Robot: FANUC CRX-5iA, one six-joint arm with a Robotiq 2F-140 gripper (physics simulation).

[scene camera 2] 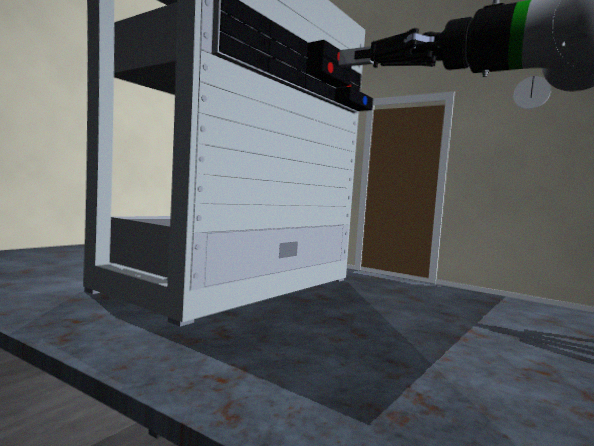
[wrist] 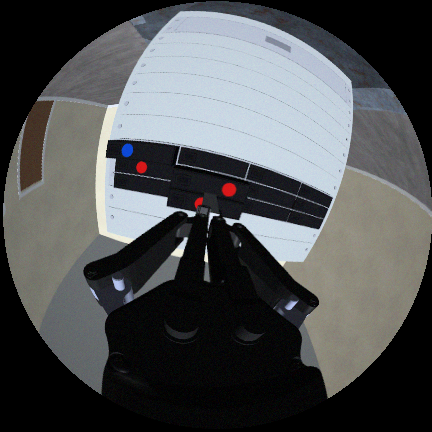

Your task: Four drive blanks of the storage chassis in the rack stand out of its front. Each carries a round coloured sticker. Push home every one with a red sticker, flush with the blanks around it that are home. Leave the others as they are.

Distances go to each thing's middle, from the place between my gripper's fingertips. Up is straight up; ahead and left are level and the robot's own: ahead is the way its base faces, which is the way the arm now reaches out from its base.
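The blue-stickered blank (wrist: 154, 152) is 11 cm to the right of my hand and 6 cm ahead of it, and it sits 5 cm lower than my hand.
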